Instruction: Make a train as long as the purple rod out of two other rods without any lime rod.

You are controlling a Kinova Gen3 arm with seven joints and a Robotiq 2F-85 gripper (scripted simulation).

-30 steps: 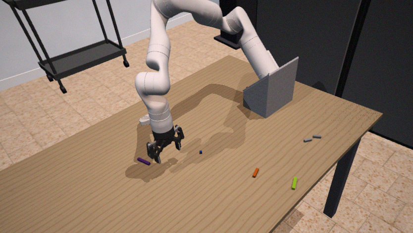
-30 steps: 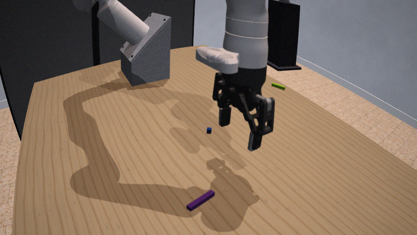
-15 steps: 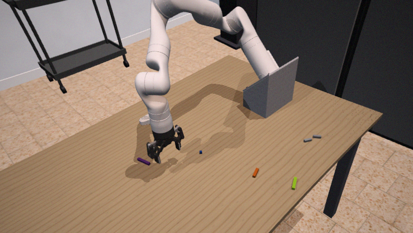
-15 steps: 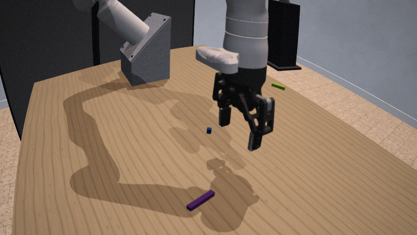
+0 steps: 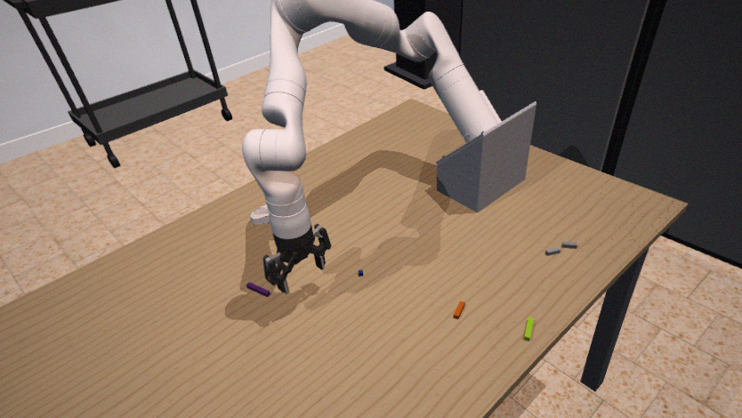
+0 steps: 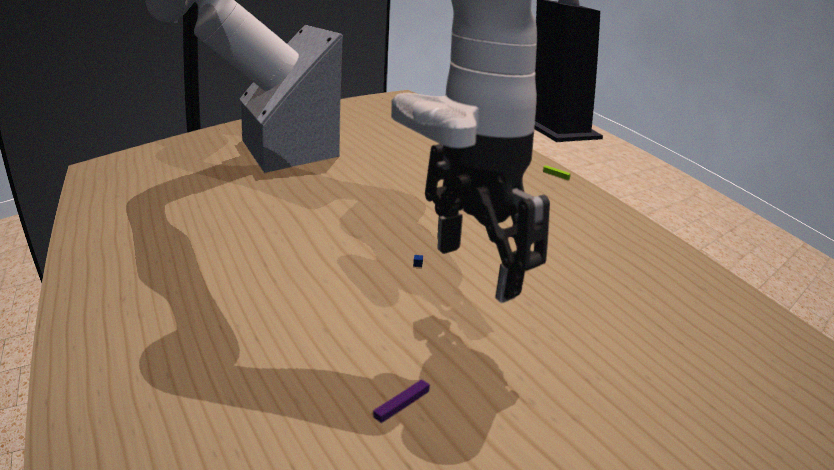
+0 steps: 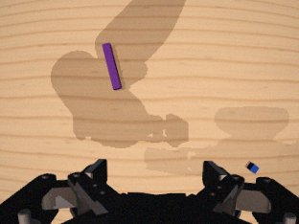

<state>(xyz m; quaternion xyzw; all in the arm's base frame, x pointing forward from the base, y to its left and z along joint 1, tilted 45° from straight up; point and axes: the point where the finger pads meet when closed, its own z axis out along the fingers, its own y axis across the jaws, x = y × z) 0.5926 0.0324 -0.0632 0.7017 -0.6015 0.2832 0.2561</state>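
Now: hand 230 mm to the right of the orange rod, 230 mm past it and 70 mm above it. From my hand the other things lie so: lime rod 340 mm to the left, 300 mm behind, 70 mm below; then purple rod 100 mm to the right, 70 mm below, 70 mm ahead; then blue rod 140 mm behind, 70 mm below, 10 mm to the left.
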